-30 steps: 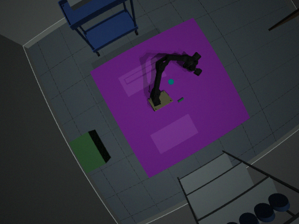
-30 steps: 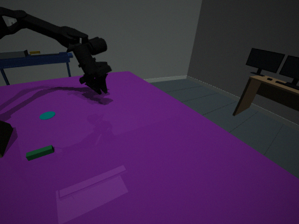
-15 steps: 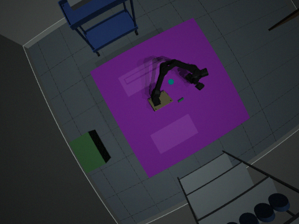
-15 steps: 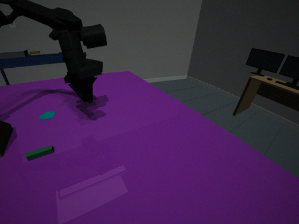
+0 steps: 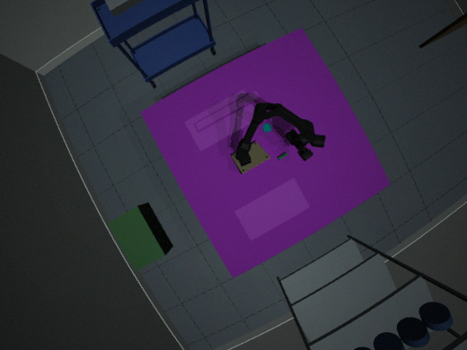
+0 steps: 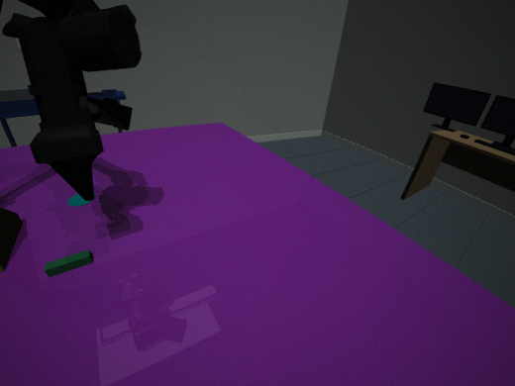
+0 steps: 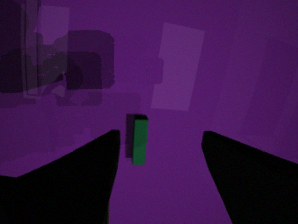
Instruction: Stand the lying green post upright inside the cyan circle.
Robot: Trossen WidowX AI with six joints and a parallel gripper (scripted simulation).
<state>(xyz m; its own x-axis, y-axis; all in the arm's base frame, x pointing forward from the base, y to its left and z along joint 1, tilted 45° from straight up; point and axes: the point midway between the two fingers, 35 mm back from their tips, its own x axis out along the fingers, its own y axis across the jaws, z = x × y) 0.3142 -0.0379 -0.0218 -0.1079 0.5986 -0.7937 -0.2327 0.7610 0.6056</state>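
Now: the green post 11 cm below my gripper tip, 6 cm behind it and 2 cm to the right of it. From my gripper tip the other things lie so: cyan circle: 20 cm to the left, 12 cm below, 8 cm behind.
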